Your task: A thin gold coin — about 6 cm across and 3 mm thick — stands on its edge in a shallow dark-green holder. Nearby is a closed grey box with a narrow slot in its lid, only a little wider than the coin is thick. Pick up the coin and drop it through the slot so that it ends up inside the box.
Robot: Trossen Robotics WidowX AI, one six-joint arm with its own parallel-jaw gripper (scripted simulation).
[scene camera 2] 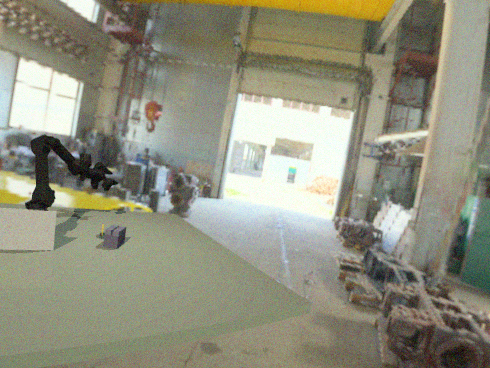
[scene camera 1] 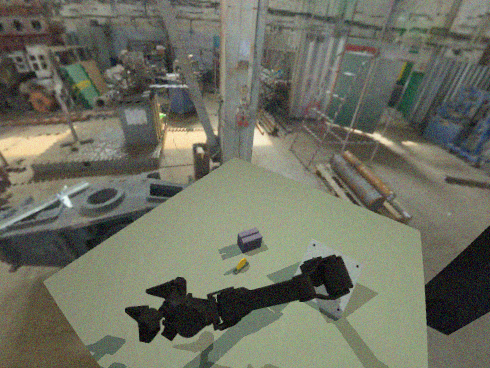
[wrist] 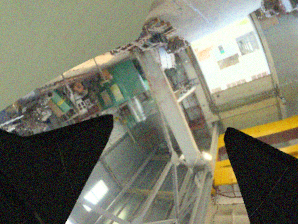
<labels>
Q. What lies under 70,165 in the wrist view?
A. My gripper.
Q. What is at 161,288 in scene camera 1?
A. My gripper.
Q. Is my gripper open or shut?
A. Open.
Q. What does my gripper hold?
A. Nothing.
</labels>
